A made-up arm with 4 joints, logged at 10 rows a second.
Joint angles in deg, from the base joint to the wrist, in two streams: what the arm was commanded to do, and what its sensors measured. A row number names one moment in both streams.
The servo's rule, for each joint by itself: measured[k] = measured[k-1] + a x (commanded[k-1-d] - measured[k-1]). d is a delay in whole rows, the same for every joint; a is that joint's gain. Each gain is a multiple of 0.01, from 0.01 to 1. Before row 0 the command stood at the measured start. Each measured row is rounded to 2 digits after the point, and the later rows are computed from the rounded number. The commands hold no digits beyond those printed.
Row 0, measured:
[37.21 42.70 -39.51 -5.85]
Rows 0 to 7, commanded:
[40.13 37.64 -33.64 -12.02]
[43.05 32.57 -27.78 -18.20]
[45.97 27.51 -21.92 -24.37]
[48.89 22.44 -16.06 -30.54]
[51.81 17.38 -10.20 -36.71]
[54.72 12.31 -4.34 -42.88]
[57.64 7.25 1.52 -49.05]
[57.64 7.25 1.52 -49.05]
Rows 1 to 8, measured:
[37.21 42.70 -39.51 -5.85]
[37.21 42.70 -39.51 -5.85]
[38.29 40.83 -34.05 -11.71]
[40.05 37.77 -28.22 -17.88]
[42.24 33.97 -22.36 -24.05]
[44.70 29.70 -16.50 -30.22]
[47.33 25.14 -10.64 -36.39]
[50.06 20.39 -4.78 -42.56]
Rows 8 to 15, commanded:
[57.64 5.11 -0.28 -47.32]
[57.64 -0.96 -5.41 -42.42]
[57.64 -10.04 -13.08 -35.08]
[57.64 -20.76 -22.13 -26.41]
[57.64 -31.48 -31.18 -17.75]
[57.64 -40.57 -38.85 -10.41]
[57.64 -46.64 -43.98 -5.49]
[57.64 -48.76 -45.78 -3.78]
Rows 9 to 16, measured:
[52.86 15.53 1.08 -48.73]
[54.63 12.47 1.49 -49.03]
[55.74 9.75 -0.16 -47.41]
[56.44 5.79 -5.04 -42.67]
[56.88 -0.07 -12.52 -35.46]
[57.16 -7.73 -21.46 -26.86]
[57.34 -16.52 -30.50 -18.21]
[57.45 -25.42 -38.27 -10.80]

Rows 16 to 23, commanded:
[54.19 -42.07 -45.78 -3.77]
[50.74 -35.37 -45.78 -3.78]
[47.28 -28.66 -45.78 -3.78]
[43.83 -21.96 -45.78 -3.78]
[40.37 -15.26 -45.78 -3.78]
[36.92 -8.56 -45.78 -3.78]
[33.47 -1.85 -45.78 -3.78]
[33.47 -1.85 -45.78 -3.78]
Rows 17 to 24, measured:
[57.52 -33.27 -43.58 -5.76]
[57.56 -39.00 -45.63 -3.88]
[56.31 -40.14 -45.77 -3.78]
[54.25 -38.38 -45.78 -3.78]
[51.67 -34.78 -45.78 -3.78]
[48.77 -30.04 -45.78 -3.78]
[45.66 -24.57 -45.78 -3.78]
[42.43 -18.65 -45.78 -3.78]

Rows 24 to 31, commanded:
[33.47 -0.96 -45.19 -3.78]
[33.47 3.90 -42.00 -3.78]
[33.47 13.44 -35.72 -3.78]
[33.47 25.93 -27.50 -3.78]
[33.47 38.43 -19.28 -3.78]
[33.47 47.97 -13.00 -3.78]
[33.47 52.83 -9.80 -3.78]
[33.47 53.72 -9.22 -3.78]
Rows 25 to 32, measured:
[39.11 -12.43 -45.78 -3.78]
[37.02 -8.52 -45.78 -3.78]
[35.71 -5.72 -45.23 -3.78]
[34.88 -2.16 -42.23 -3.78]
[34.36 3.61 -36.18 -3.78]
[34.03 11.87 -28.11 -3.78]
[33.82 21.70 -19.90 -3.78]
[33.69 31.42 -13.48 -3.78]

